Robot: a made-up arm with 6 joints. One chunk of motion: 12 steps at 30 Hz.
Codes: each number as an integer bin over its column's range. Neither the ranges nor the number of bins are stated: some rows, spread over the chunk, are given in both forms.
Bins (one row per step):
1: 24 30 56 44 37 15
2: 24 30 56 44 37 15
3: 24 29 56 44 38 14
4: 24 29 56 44 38 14
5: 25 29 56 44 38 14
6: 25 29 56 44 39 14
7: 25 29 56 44 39 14
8: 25 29 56 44 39 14
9: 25 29 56 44 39 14
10: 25 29 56 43 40 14
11: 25 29 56 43 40 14
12: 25 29 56 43 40 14
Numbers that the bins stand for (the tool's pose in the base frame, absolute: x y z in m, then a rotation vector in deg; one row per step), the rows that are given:
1: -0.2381 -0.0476 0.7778 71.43 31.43 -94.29
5: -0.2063 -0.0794 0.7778 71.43 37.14 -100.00
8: -0.2063 -0.0794 0.7778 71.43 42.86 -100.00
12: -0.2063 -0.0794 0.7778 65.71 48.57 -100.00
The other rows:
2: -0.2381 -0.0476 0.7778 71.43 31.43 -94.29
3: -0.2381 -0.0794 0.7778 71.43 37.14 -100.00
4: -0.2381 -0.0794 0.7778 71.43 37.14 -100.00
6: -0.2063 -0.0794 0.7778 71.43 42.86 -100.00
7: -0.2063 -0.0794 0.7778 71.43 42.86 -100.00
9: -0.2063 -0.0794 0.7778 71.43 42.86 -100.00
10: -0.2063 -0.0794 0.7778 65.71 48.57 -100.00
11: -0.2063 -0.0794 0.7778 65.71 48.57 -100.00

